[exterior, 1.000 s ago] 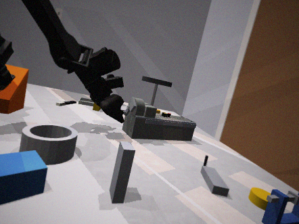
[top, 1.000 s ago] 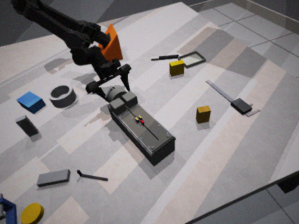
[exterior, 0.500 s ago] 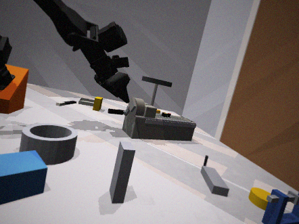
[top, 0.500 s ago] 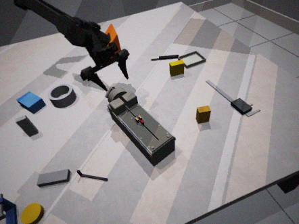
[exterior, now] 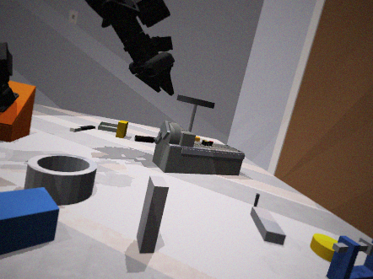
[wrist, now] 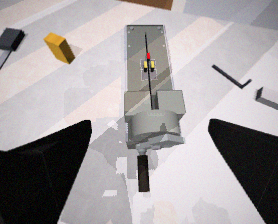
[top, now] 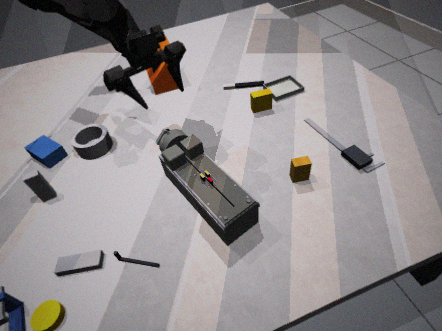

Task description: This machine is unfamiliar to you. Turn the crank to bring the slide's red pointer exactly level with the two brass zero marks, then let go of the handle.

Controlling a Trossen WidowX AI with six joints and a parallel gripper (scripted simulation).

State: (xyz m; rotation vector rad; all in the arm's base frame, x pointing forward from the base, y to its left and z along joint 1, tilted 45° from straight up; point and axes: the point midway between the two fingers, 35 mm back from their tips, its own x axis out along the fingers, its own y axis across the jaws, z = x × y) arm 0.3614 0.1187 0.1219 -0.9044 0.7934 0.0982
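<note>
Right now the dark crank handle is 3 cm behind my gripper tip, 1 cm to the right of it and 13 cm below it. Round my gripper tip: black hex key 25 cm ahead, 15 cm to the right, 19 cm below; then blue block 14 cm behind, 37 cm to the right, 18 cm below; then red pointer 16 cm ahead, 5 cm to the left, 12 cm below.
</note>
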